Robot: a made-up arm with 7 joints. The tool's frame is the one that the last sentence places. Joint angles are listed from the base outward.
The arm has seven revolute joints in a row. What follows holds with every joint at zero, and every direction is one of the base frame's. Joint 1 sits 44.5 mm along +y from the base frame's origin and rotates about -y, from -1.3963 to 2 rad. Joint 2 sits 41 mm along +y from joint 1 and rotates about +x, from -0.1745 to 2 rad. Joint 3 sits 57 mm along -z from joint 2 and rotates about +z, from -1.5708 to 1.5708 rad. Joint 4 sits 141.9 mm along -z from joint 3 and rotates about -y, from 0 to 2.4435 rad. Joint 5 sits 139.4 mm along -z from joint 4 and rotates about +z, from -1.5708 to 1.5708 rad. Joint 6 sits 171.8 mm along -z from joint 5 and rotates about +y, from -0.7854 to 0.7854 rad. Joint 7 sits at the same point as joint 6 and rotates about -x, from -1.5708 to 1.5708 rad. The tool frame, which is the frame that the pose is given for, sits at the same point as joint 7; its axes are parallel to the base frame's.
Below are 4 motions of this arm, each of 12 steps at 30 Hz.
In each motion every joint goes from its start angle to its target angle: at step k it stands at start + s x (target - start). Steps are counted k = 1, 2, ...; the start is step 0. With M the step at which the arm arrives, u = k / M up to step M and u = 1 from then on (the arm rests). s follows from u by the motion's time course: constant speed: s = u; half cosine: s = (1 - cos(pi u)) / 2; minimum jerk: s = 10 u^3 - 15 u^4 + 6 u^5.
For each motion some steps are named. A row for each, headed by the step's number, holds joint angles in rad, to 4 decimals.
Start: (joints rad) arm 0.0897 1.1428 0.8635 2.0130 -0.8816 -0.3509 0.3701
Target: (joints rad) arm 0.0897 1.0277 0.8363 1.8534 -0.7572 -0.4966 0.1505
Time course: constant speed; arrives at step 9
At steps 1, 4, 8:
1: 0.0897 1.1300 0.8605 1.9953 -0.8678 -0.3671 0.3457
4: 0.0897 1.0916 0.8514 1.9421 -0.8263 -0.4157 0.2725
8: 0.0897 1.0405 0.8393 1.8711 -0.7710 -0.4804 0.1749

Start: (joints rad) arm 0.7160 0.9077 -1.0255 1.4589 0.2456 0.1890 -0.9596
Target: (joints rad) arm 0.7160 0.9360 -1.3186 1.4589 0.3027 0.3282 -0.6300
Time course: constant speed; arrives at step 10
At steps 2, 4, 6, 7, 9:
2: 0.7160 0.9134 -1.0841 1.4589 0.2570 0.2168 -0.8937
4: 0.7160 0.9190 -1.1427 1.4589 0.2684 0.2447 -0.8278
6: 0.7160 0.9247 -1.2014 1.4589 0.2799 0.2725 -0.7618
7: 0.7160 0.9275 -1.2307 1.4589 0.2856 0.2864 -0.7289
9: 0.7160 0.9332 -1.2893 1.4589 0.2970 0.3143 -0.6630

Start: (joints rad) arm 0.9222 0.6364 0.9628 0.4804 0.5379 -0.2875 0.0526
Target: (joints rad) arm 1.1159 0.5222 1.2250 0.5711 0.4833 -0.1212 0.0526
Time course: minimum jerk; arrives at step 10
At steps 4, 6, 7, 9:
4: 0.9837 0.6001 1.0460 0.5092 0.5206 -0.2347 0.0526
6: 1.0544 0.5585 1.1418 0.5423 0.5006 -0.1740 0.0526
7: 1.0843 0.5408 1.1822 0.5563 0.4922 -0.1483 0.0526
9: 1.1142 0.5232 1.2228 0.5703 0.4838 -0.1226 0.0526

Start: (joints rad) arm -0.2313 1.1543 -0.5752 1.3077 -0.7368 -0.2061 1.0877
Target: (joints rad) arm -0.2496 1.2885 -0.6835 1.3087 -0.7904 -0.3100 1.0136
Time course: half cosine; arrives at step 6
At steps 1, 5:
1: -0.2325 1.1633 -0.5825 1.3078 -0.7404 -0.2131 1.0827
5: -0.2484 1.2795 -0.6762 1.3086 -0.7868 -0.3030 1.0186

